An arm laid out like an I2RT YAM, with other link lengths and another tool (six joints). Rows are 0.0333 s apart.
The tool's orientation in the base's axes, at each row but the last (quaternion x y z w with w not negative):
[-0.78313 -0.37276 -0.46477 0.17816]
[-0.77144 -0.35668 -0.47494 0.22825]
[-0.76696 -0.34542 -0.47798 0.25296]
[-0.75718 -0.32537 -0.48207 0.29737]
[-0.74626 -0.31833 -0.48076 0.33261]
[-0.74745 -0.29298 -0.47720 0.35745]
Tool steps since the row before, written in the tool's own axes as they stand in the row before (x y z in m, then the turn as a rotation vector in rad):
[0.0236 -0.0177 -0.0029 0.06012 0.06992 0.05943]
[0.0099 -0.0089 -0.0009 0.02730 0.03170 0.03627]
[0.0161 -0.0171 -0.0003 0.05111 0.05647 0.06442]
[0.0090 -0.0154 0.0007 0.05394 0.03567 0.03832]
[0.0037 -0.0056 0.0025 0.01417 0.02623 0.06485]
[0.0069 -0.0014 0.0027 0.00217 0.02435 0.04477]
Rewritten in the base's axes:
[-0.0081 0.0197 0.0206 0.10521 0.01627 0.02648]
[-0.0044 0.0084 0.0094 0.05303 0.01383 0.00790]
[-0.0085 0.0153 0.0157 0.09511 0.02522 0.01640]
[-0.0087 0.0118 0.0102 0.06581 0.01858 0.03121]
[-0.0019 0.0058 0.0037 0.05840 0.03913 -0.01235]
[0.0028 0.0037 0.0059 0.04234 0.02270 -0.01714]

